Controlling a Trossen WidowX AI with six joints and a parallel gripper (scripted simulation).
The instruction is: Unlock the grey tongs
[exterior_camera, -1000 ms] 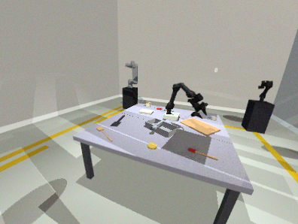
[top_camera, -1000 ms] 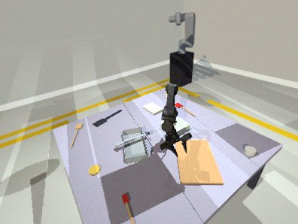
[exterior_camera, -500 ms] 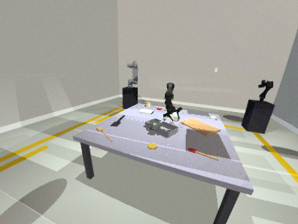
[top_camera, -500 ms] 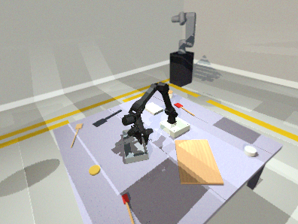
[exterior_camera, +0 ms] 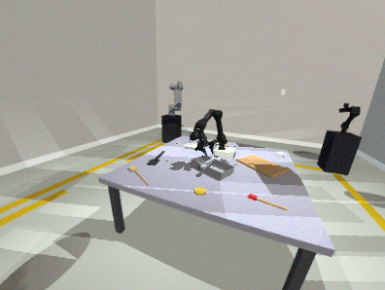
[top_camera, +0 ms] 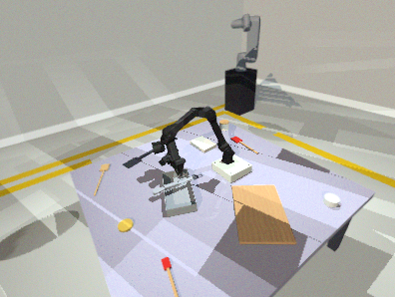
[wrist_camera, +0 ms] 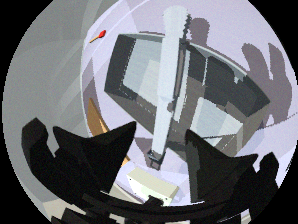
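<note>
Right now the roasting tin is 70 mm below my gripper tip, 40 mm ahead of it and 30 mm to the left of it. From my gripper tip the other things lie so: yellow disc 360 mm ahead, 90 mm below, 50 mm to the left; black scraper 470 mm to the right, 90 mm below, 50 mm ahead; wooden board 400 mm to the left, 210 mm behind, 90 mm below.
</note>
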